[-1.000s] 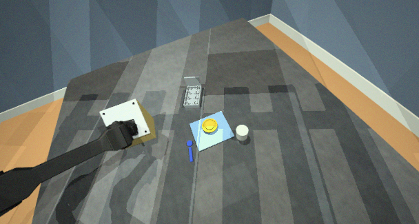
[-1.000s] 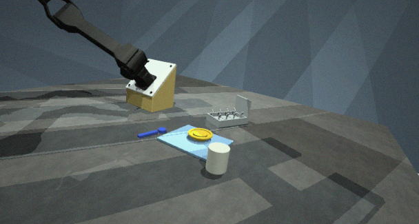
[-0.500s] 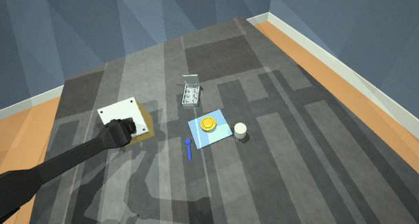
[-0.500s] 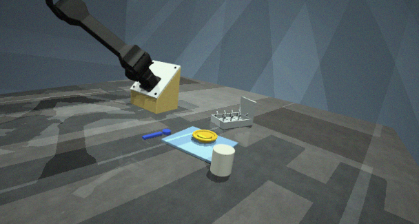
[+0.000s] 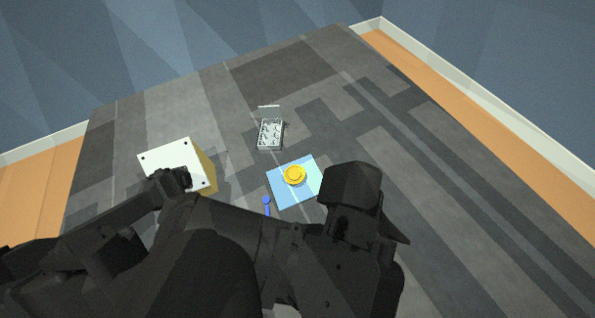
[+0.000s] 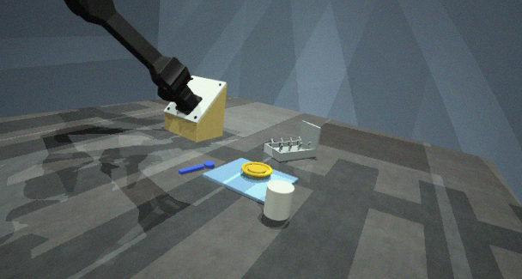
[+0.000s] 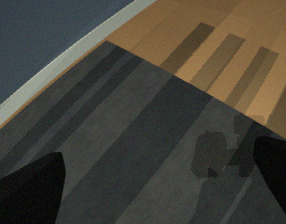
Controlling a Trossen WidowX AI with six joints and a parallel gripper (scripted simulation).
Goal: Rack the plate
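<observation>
The light blue mat lies 310 mm below my gripper tip, 300 mm to the left of it and 70 mm behind it. The rest, counted from my gripper tip: blue spoon (310 mm below, 240 mm to the left, 170 mm behind); dish rack (490 mm to the left, 290 mm below, 110 mm behind); white cup (290 mm below, 240 mm to the left, 40 mm ahead).
</observation>
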